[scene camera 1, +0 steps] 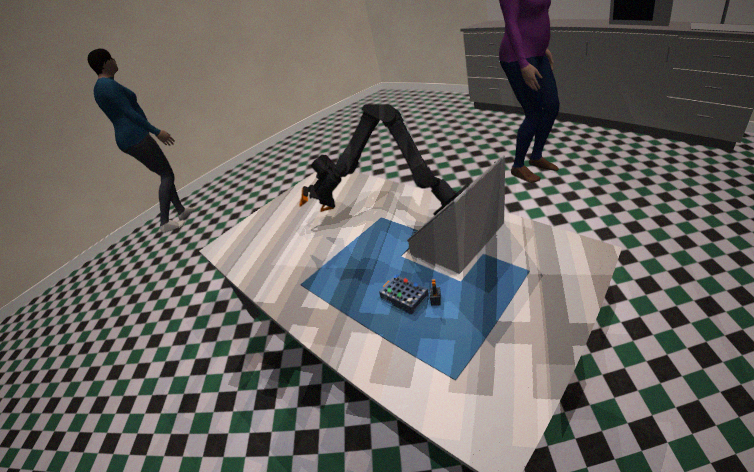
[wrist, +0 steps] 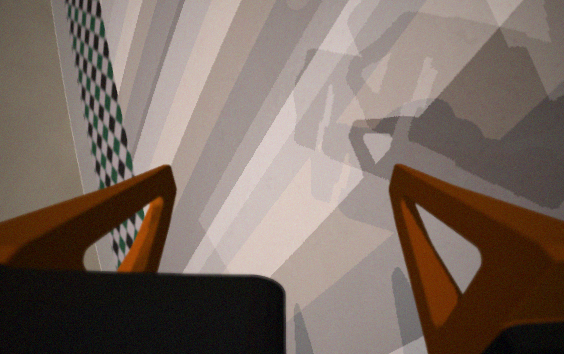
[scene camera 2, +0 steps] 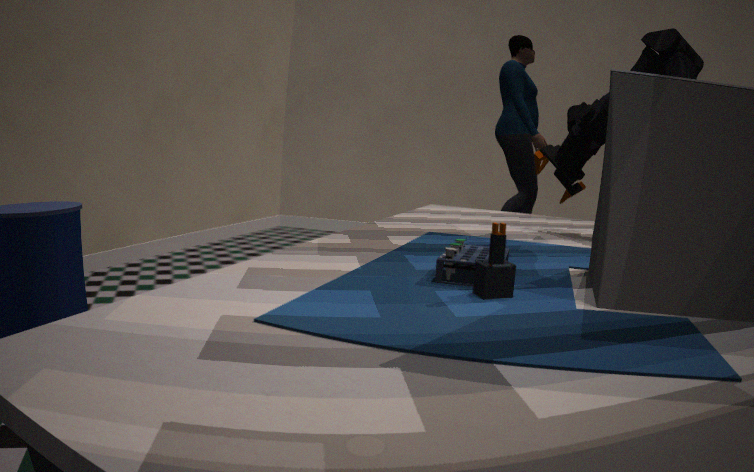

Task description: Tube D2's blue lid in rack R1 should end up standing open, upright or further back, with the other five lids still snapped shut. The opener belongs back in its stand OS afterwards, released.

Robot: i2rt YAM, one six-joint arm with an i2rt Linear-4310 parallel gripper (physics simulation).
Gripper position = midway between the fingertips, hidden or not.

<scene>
My gripper (scene camera 2: 549,188) is open, with nothing in its grasp. I also see an opener stand (scene camera 2: 495,282).
My gripper also shows in the wrist view (wrist: 282,176).
</scene>
